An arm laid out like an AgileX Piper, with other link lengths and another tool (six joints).
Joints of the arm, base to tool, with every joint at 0 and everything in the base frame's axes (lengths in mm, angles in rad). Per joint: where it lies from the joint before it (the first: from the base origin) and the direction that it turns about. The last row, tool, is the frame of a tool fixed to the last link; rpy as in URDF.
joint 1: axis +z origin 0 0 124.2
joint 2: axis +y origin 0 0 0
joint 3: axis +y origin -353 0 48.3
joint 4: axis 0.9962 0 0.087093 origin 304.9 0 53.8
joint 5: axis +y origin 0 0 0
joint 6: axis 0.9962 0 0.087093 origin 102.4 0 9
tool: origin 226.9 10 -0.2 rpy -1.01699 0.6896 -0.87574
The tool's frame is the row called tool.
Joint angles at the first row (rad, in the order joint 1, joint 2, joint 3, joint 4, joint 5, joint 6):
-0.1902 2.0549 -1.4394 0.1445 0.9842 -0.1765
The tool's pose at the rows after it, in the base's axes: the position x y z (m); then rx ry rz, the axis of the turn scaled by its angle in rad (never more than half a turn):
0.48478, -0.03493, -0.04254, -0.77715, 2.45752, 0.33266
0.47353, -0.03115, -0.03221, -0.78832, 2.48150, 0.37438
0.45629, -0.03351, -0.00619, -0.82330, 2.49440, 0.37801
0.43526, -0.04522, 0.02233, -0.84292, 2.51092, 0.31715
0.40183, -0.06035, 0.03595, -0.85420, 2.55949, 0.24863
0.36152, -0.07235, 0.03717, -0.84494, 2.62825, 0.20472
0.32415, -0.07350, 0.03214, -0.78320, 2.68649, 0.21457
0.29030, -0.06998, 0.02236, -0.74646, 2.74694, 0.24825
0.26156, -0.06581, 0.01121, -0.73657, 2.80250, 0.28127
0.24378, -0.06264, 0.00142, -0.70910, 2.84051, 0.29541
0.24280, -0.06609, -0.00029, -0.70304, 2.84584, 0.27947
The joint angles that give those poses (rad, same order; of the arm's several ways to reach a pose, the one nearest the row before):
-0.1914 2.0585 -1.4449 0.1811 1.0056 -0.1957
-0.1936 2.0519 -1.4665 0.1842 1.0749 -0.2024
-0.1946 1.9963 -1.4650 0.1620 1.1458 -0.2065
-0.1946 1.9081 -1.4297 0.1076 1.1845 -0.1798
-0.1946 1.8248 -1.3560 0.0363 1.2041 -0.1408
-0.1996 1.7576 -1.2624 -0.0229 1.2156 -0.0996
-0.2212 1.7059 -1.1681 -0.0291 1.2175 -0.0696
-0.2345 1.6822 -1.0899 -0.0301 1.2226 -0.0543
-0.2373 1.6755 -1.0241 -0.0367 1.2224 -0.0446
-0.2399 1.6755 -0.9759 -0.0395 1.2091 -0.0244
-0.2423 1.6755 -0.9703 -0.0497 1.2014 -0.0147

